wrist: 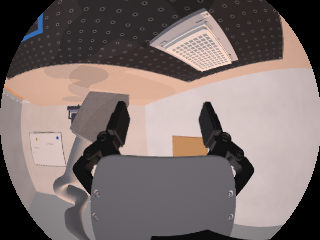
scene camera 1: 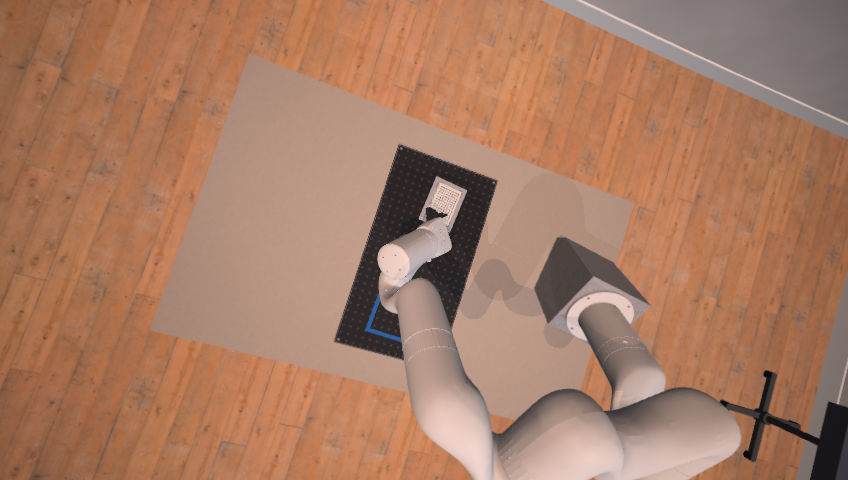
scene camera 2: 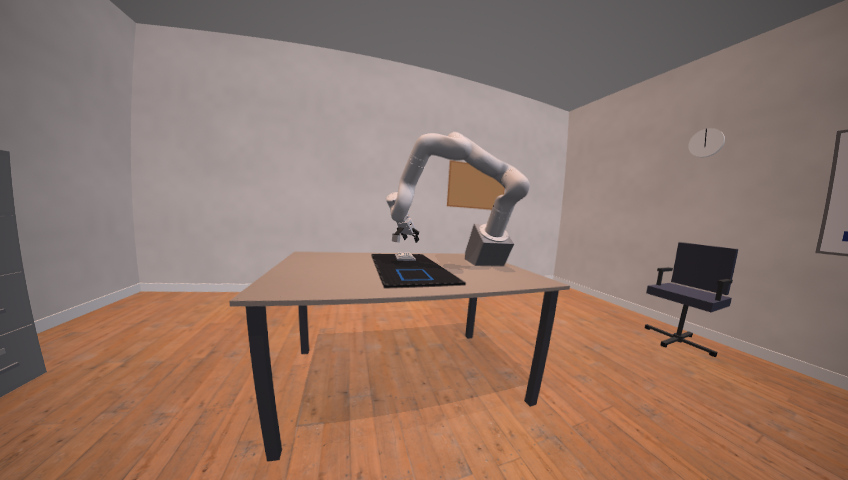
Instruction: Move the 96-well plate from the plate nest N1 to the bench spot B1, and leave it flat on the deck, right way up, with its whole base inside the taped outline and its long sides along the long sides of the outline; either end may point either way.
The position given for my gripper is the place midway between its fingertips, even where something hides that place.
In view: my gripper (scene camera 1: 447, 229) and a white 96-well plate (scene camera 1: 445, 199).
The white 96-well plate shows as well in the wrist view (wrist: 201, 47). My gripper also shows in the wrist view (wrist: 164, 109).
